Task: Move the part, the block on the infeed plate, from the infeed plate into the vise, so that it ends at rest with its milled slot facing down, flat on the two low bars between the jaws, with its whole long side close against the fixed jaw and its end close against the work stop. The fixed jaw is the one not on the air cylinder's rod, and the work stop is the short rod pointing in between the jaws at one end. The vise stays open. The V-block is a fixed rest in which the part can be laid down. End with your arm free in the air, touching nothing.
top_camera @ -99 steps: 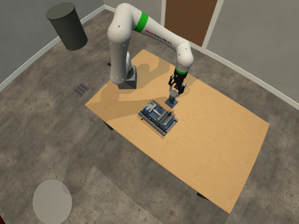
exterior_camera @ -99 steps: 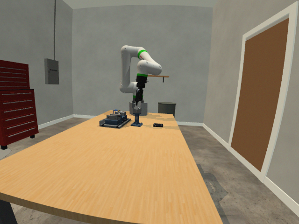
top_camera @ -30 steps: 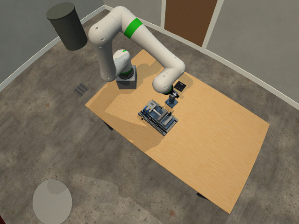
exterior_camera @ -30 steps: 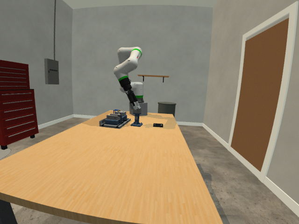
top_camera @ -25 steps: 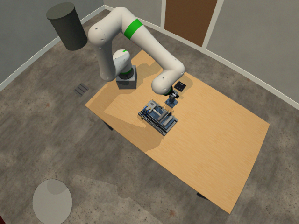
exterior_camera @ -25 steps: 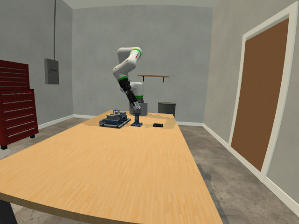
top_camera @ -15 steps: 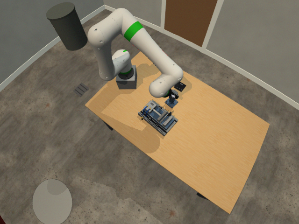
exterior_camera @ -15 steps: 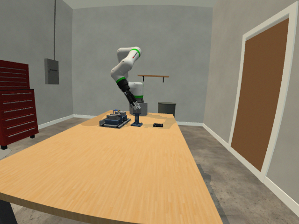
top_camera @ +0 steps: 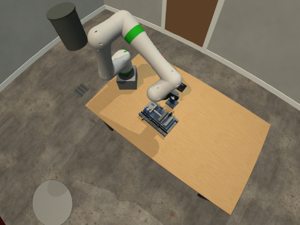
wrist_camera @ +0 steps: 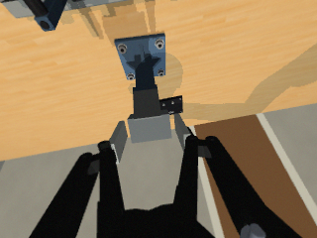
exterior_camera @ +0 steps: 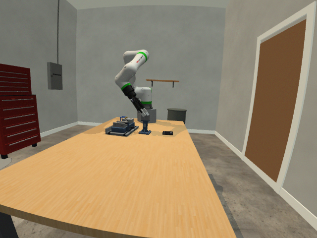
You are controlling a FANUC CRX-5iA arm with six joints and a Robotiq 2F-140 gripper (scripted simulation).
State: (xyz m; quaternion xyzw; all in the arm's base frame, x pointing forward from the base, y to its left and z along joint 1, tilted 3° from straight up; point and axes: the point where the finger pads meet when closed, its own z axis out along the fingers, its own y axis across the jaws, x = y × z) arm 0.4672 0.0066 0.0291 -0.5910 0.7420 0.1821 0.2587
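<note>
My gripper is now 2 cm to the right of the part and 2 cm above it. From my hand the other things lie so: white cylinder rod (5 cm behind, 17 cm to the right, 10 cm below); work stop (5 cm ahead, 15 cm to the right, 9 cm below); moving jaw (1 cm ahead, 18 cm to the right, 10 cm below).
</note>
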